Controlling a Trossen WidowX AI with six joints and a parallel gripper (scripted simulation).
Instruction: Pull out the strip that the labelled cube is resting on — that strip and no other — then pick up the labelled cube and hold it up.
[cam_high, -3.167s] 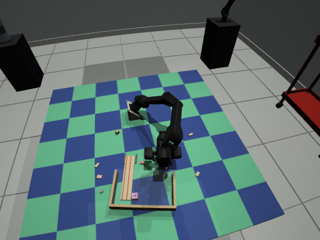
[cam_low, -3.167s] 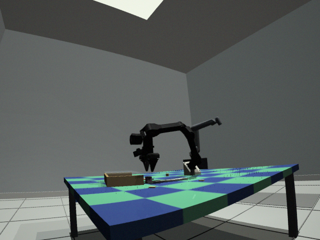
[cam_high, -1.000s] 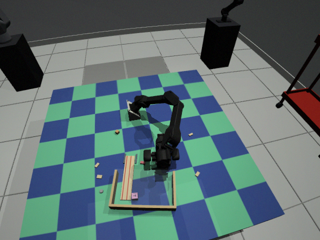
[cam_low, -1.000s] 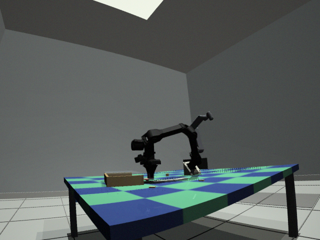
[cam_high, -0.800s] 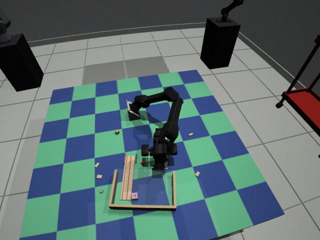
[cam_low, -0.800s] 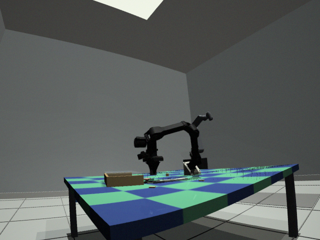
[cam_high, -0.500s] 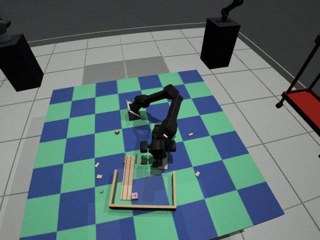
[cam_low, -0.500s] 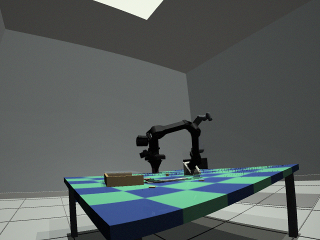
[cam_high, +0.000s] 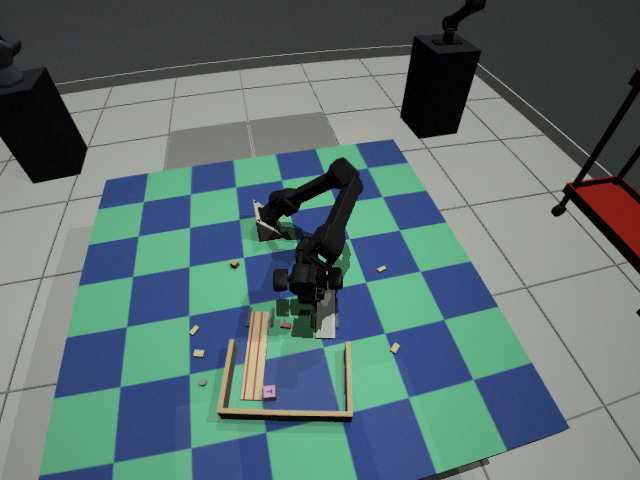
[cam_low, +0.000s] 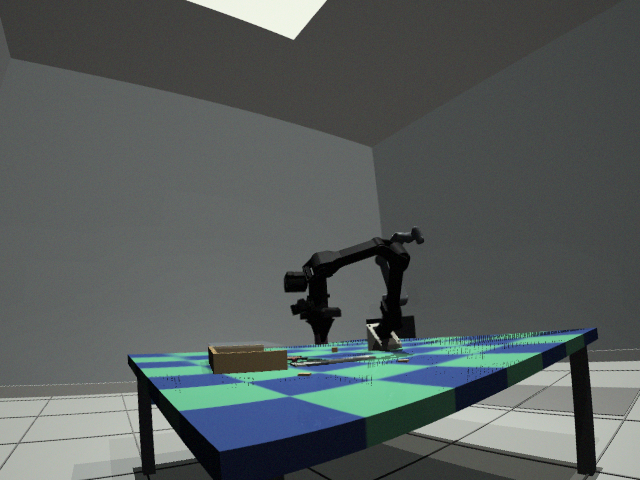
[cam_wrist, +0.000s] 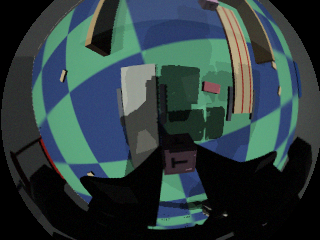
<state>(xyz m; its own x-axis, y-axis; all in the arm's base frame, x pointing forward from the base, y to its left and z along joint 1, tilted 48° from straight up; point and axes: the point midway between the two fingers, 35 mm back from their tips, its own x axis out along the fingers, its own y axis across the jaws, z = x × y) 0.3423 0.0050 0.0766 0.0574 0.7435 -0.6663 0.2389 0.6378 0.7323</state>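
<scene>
The red block lies 80 mm to the right of my gripper tip, 60 mm below it and 50 mm ahead of it. The rest, counted from my gripper tip: grey disc (330 mm to the right, 150 mm ahead, 60 mm below).
</scene>
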